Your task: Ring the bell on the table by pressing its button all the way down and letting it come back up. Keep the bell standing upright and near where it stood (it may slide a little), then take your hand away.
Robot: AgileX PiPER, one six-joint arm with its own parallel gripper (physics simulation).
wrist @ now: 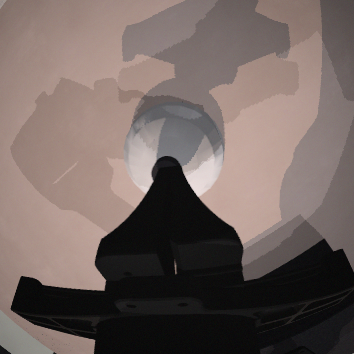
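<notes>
The bell (174, 130) is a shiny silver dome standing upright on the table, in the middle of the wrist view. Its dark round button (162, 165) shows at the near part of the dome, partly hidden behind the fingertips. My gripper (171, 179) is shut, with its two black fingers together and no thing between them. The fingertips overlap the button in the view. Whether they touch it cannot be told from this angle.
The round, pinkish-beige table top (45, 210) surrounds the bell. Shadows of the arm and gripper fall across it, above, left and right of the bell. A pale strip beyond the table's edge shows at the lower left.
</notes>
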